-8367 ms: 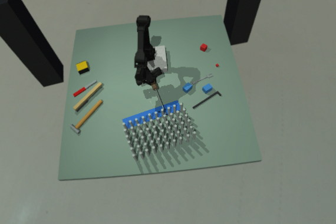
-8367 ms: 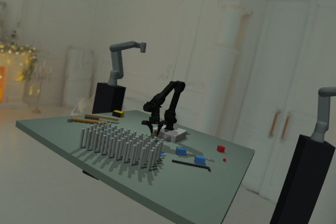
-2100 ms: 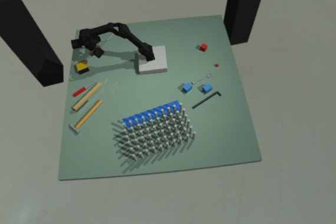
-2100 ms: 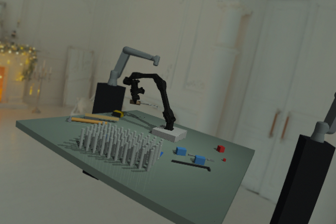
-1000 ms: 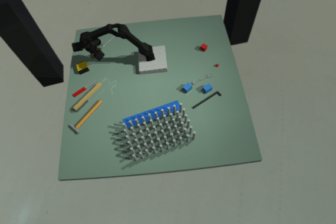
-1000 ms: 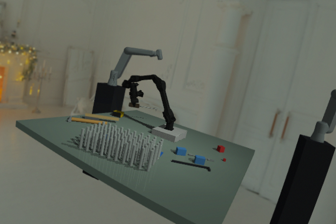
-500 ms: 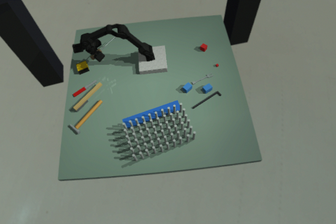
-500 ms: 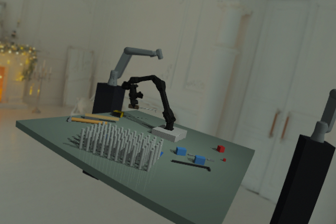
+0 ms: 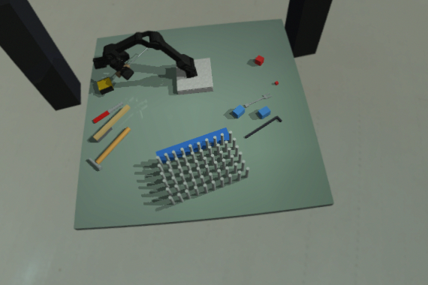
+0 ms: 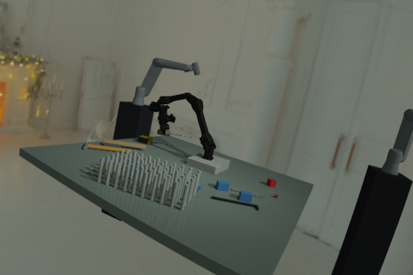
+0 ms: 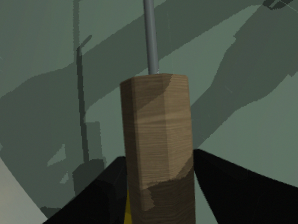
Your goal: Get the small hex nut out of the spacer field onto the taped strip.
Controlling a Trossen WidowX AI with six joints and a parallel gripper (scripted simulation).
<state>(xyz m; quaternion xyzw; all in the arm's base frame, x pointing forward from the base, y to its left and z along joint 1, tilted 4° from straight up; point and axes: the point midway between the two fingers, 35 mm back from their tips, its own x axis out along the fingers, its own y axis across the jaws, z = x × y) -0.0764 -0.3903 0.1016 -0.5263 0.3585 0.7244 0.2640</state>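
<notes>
Now: the yellow block 1 cm ahead of my gripper tip, 14 cm to the right of it and 9 cm below it. Also, from my gripper tip: red-handled screwdriver: 19 cm ahead, 13 cm to the right, 10 cm below; then blue taped strip: 53 cm ahead, 31 cm to the left, 11 cm below; then hex nut: 54 cm ahead, 40 cm to the left, 11 cm below.
</notes>
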